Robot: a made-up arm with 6 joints. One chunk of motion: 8 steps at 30 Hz.
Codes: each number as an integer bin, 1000 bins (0 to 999) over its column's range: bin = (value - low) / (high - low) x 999, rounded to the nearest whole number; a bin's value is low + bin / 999 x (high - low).
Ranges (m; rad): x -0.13..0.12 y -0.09..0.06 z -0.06..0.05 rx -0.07..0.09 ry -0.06..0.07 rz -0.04..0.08
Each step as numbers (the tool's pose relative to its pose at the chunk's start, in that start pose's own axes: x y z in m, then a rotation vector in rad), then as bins.
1 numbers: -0.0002 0.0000 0.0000 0.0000 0.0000 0.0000
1 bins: 519 599 545 437 461 333
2 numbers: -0.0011 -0.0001 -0.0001 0.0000 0.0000 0.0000
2 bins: 515 599 544 437 461 333
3 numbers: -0.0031 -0.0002 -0.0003 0.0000 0.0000 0.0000
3 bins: 507 598 542 437 461 333
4 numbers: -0.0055 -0.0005 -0.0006 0.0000 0.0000 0.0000
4 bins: 498 596 539 437 461 333
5 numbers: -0.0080 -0.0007 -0.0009 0.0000 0.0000 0.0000
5 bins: 488 595 537 437 461 333
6 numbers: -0.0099 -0.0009 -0.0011 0.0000 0.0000 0.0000
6 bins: 480 593 535 437 461 333
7 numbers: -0.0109 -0.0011 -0.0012 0.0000 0.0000 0.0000
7 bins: 476 592 534 437 461 333
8 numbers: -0.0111 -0.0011 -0.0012 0.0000 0.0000 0.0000
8 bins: 475 592 534 437 461 333
